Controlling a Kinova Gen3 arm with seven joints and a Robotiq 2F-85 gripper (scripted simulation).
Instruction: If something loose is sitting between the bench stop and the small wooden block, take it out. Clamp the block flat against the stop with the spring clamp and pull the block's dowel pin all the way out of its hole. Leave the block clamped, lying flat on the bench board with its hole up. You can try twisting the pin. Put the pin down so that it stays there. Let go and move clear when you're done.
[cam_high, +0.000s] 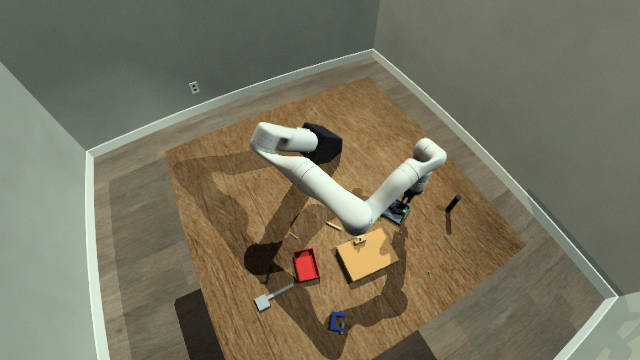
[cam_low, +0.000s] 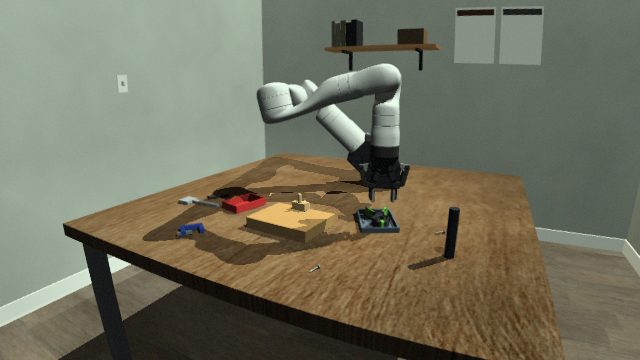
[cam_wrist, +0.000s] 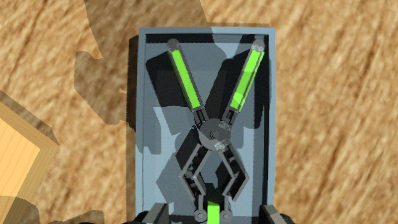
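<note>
Now: the blue-grey tray 40 mm behind my hand, 30 mm to the right of it and 90 mm below it. Round my hand: small wooden block (40 mm ahead, 240 mm to the right, 50 mm below); then dowel pin (40 mm ahead, 240 mm to the right, 40 mm below); then black cylinder (100 mm ahead, 200 mm to the left, 30 mm below).
</note>
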